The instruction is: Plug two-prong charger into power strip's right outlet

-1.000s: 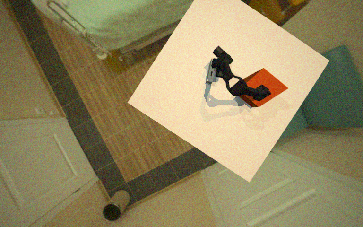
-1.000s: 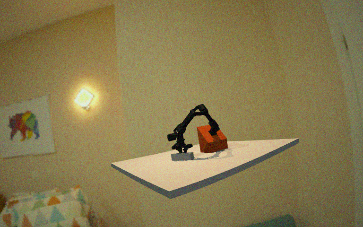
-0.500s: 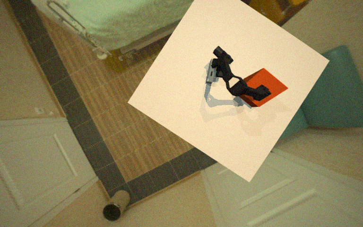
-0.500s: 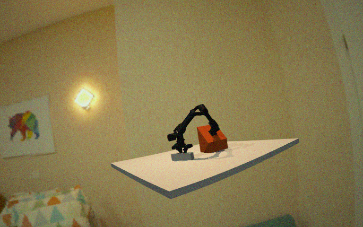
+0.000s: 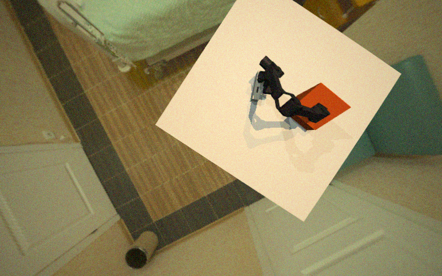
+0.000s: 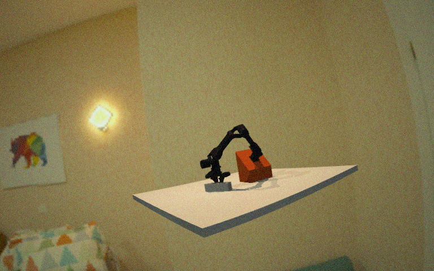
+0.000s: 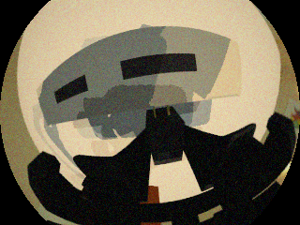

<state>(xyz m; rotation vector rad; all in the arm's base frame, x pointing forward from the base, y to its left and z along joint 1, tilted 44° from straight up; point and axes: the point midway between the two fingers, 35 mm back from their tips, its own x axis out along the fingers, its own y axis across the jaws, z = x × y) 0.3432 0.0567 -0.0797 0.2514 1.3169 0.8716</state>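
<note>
My gripper tip is 1 cm to the right of the dark two-prong charger, 1 cm below it and 1 cm short of it.
</note>
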